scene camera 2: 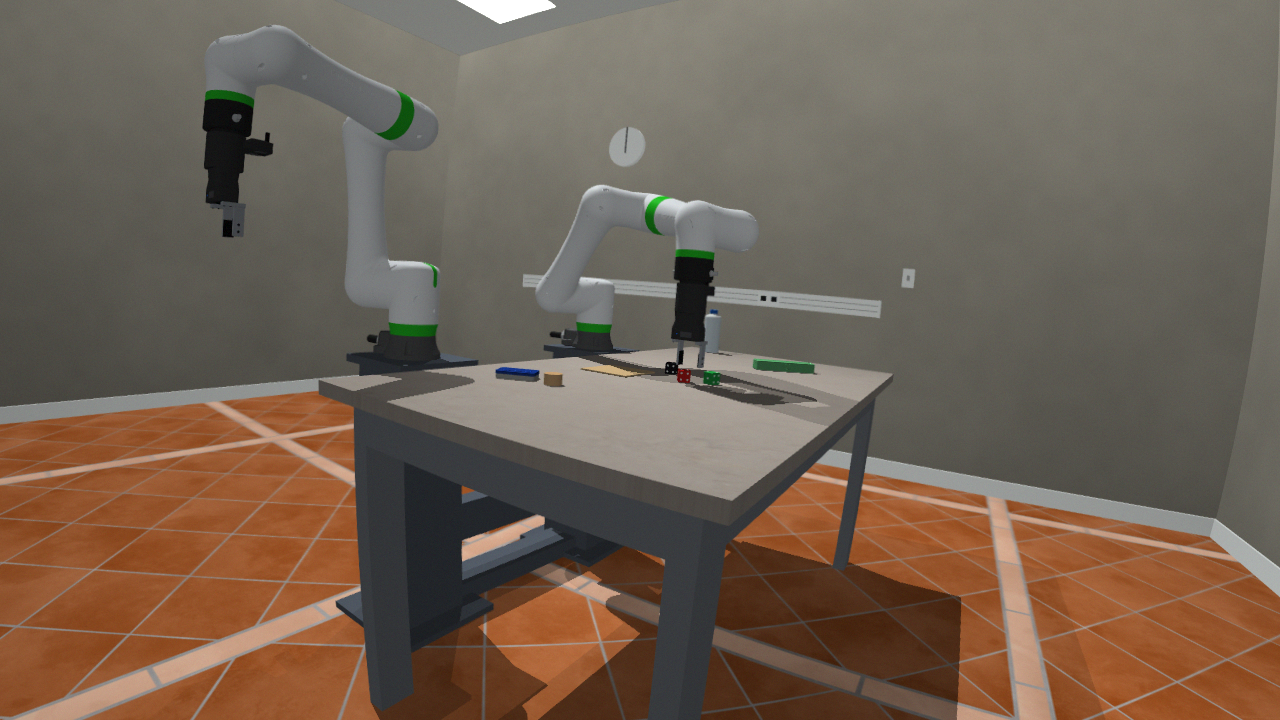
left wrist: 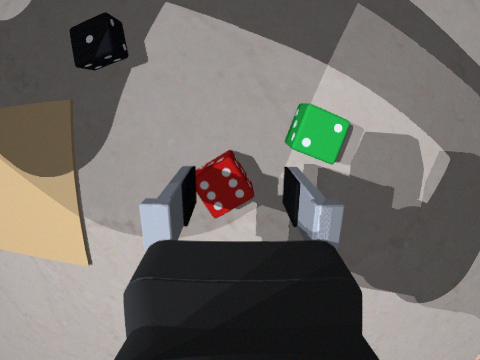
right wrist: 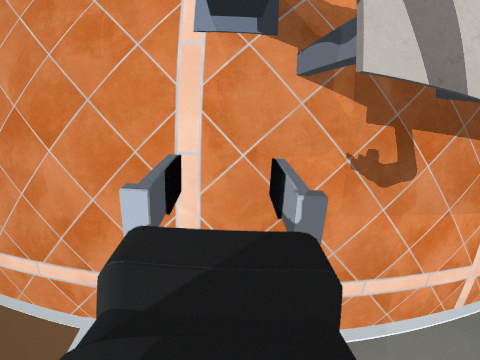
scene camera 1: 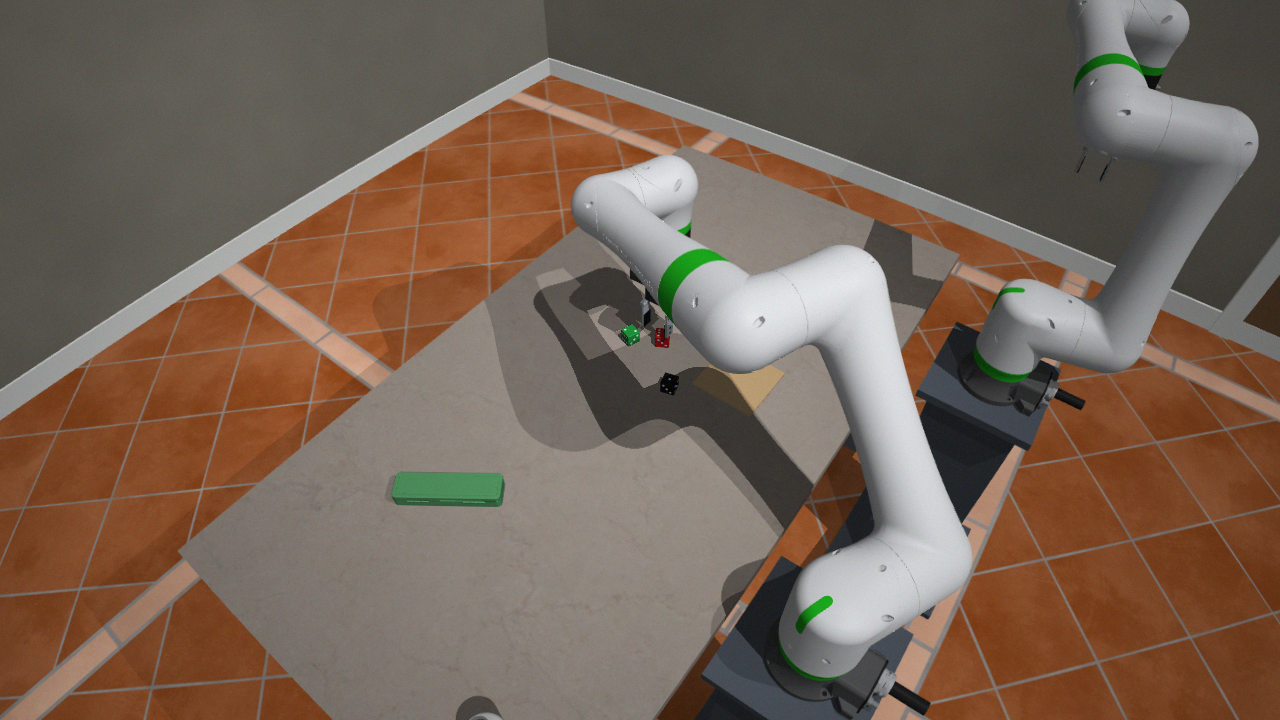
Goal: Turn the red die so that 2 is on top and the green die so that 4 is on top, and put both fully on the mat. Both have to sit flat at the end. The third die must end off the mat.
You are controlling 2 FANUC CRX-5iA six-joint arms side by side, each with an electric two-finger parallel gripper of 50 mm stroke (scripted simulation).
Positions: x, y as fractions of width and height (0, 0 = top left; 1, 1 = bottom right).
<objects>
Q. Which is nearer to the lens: the green die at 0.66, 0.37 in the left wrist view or the tan mat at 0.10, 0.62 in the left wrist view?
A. The green die.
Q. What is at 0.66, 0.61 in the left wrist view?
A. My left gripper.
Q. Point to a red die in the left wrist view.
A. At 0.46, 0.51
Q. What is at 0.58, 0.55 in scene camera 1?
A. A tan mat.
</objects>
